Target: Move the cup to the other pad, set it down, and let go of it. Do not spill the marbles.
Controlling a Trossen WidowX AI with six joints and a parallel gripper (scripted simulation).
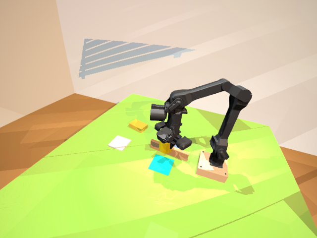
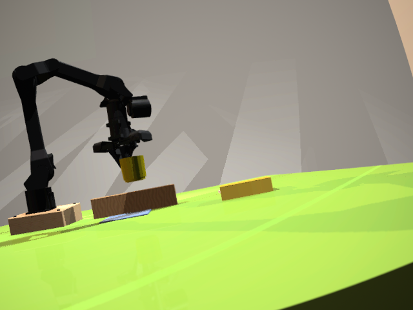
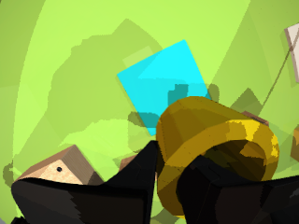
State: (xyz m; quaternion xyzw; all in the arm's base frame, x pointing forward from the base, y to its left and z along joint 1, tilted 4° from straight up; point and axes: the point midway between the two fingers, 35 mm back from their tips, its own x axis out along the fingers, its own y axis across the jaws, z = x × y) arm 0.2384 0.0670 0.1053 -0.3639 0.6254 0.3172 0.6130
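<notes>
Right now my gripper tip is 30 mm short of the green marble, 30 mm to the left of it and 20 mm above it. Round my gripper tip: cyan pad 30 mm ahead, 10 mm to the left, 130 mm below; yellow cup 20 mm ahead, 20 mm to the right; wooden block 20 mm ahead, 80 mm to the right, 100 mm below.
</notes>
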